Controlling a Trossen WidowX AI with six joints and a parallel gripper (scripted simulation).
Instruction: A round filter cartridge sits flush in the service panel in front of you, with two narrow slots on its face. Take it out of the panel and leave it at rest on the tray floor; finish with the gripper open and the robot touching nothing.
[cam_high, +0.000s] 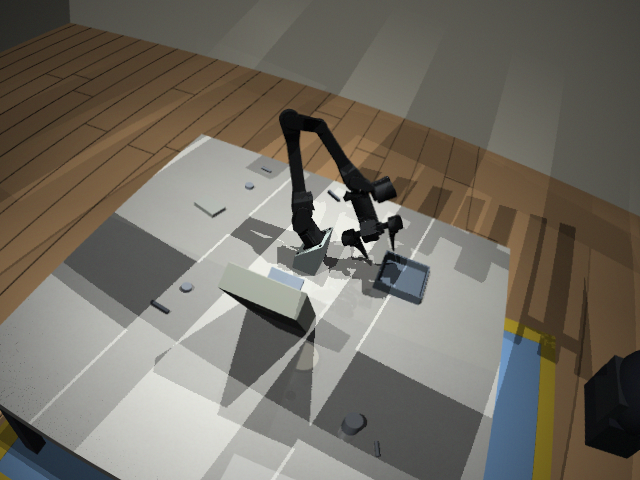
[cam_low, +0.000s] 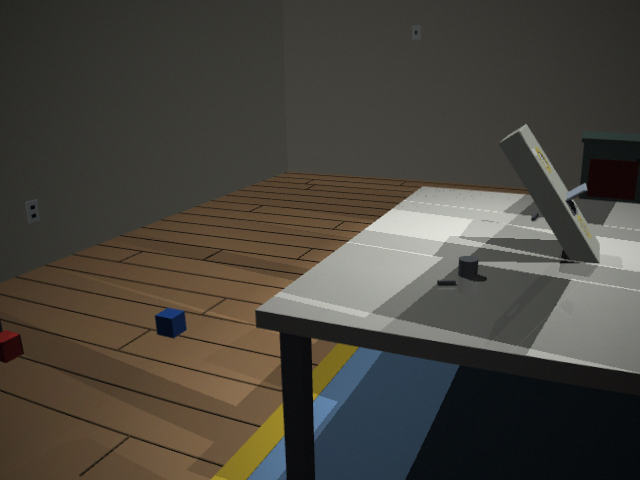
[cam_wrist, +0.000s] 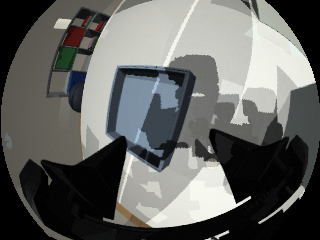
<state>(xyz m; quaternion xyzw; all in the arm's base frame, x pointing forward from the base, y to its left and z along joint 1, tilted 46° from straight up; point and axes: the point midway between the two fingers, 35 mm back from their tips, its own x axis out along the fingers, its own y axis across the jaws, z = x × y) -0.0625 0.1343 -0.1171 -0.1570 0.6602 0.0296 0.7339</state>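
Now: the round filter cartridge 430 mm ahead of my gripper tip, 210 mm to the right of it and 160 mm above it. Also, from my gripper tip: grey service panel 380 mm ahead, 210 mm to the right, 80 mm above; blue-grey tray 90 mm to the left, 60 mm below.
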